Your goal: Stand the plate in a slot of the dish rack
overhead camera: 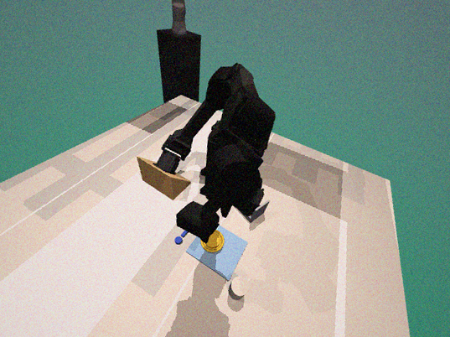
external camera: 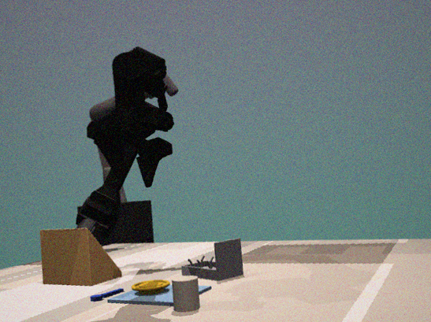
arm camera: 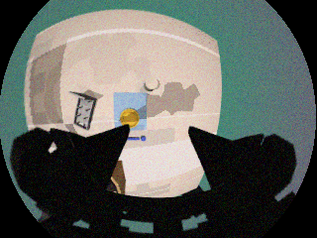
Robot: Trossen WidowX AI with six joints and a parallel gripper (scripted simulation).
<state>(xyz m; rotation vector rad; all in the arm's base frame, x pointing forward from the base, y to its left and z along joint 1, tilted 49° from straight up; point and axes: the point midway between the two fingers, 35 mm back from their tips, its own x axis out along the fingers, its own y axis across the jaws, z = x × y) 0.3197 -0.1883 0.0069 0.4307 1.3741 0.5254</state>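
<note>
The yellow plate is 3 cm behind my gripper tip, 6 cm to the left of it and 20 cm below it. From my gripper tip the other things lie so: light blue mat: 1 cm behind, 6 cm to the left, 22 cm below; then blue spoon: 12 cm behind, 2 cm to the left, 21 cm below; then cup: 10 cm ahead, 1 cm to the right, 19 cm below.
</note>
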